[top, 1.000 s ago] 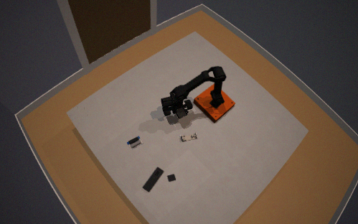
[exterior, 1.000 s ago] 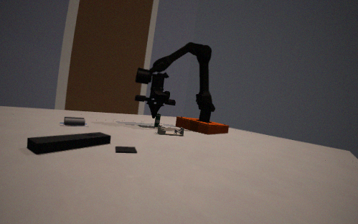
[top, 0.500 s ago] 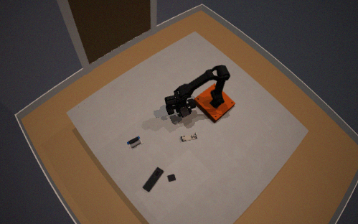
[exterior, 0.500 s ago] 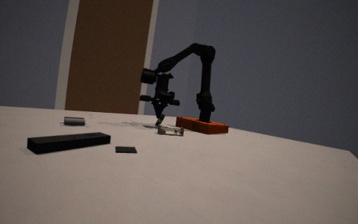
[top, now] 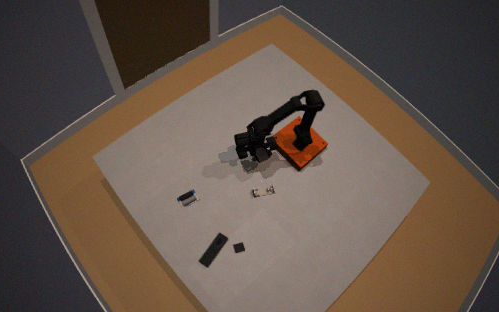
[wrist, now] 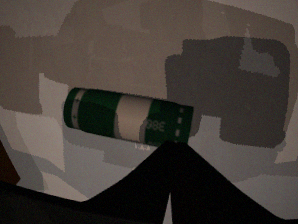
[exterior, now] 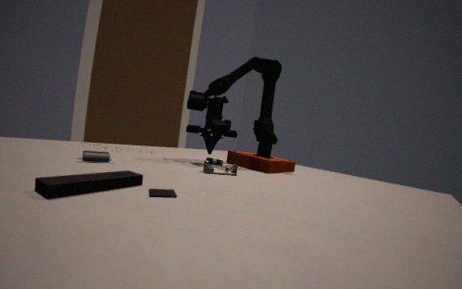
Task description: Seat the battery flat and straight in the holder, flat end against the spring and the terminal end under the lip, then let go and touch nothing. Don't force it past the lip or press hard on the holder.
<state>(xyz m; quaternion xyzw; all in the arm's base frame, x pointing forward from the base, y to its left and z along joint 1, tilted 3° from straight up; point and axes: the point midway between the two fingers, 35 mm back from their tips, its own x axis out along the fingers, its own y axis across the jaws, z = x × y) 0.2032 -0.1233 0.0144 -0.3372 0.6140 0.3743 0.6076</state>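
Right now my gripper tip is 2 cm above the white battery, 1 cm to the right of it and 1 cm past it. Also, from my gripper tip: black square: 38 cm ahead, 23 cm to the left, 4 cm below; then long black bar: 46 cm ahead, 16 cm to the left, 2 cm below.
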